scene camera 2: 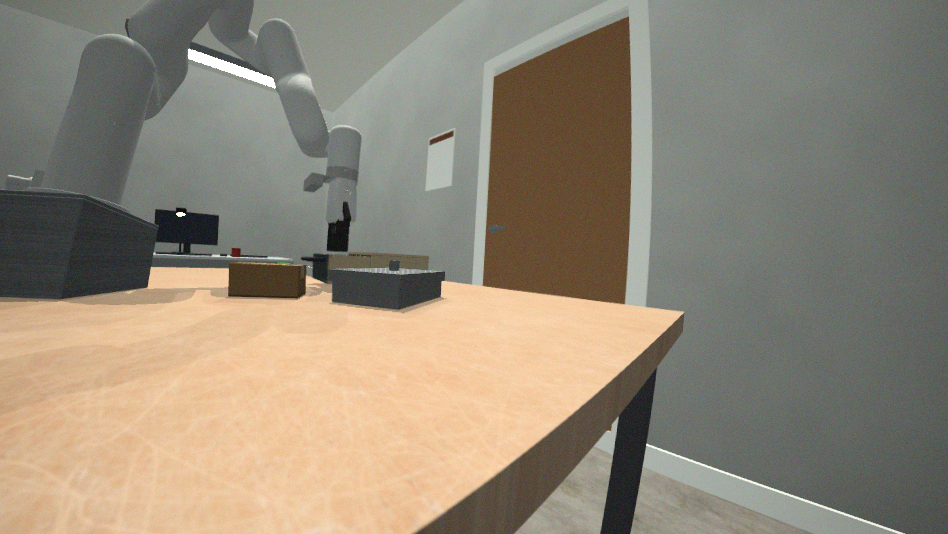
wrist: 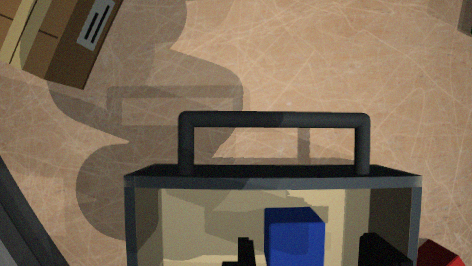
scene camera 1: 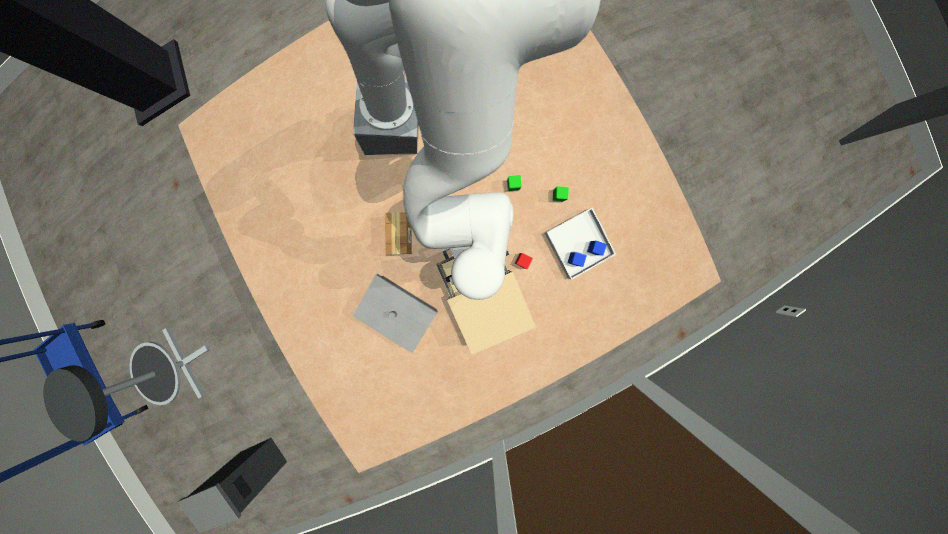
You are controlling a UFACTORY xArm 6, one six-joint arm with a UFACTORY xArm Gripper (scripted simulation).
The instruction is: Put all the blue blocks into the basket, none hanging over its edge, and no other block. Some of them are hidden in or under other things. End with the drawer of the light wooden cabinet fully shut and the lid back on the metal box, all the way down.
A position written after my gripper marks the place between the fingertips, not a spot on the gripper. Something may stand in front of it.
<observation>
I see my gripper (scene camera 2: 336,251), a basket (scene camera 1: 575,235), a light wooden cabinet (scene camera 1: 484,323) and a small brown box (scene camera 2: 264,280).
The light wooden cabinet shows as well in scene camera 2 (scene camera 2: 321,265) and in the wrist view (wrist: 203,207). The small brown box shows as well in scene camera 1 (scene camera 1: 398,240). The wrist view misses the basket: it is out of frame.
</observation>
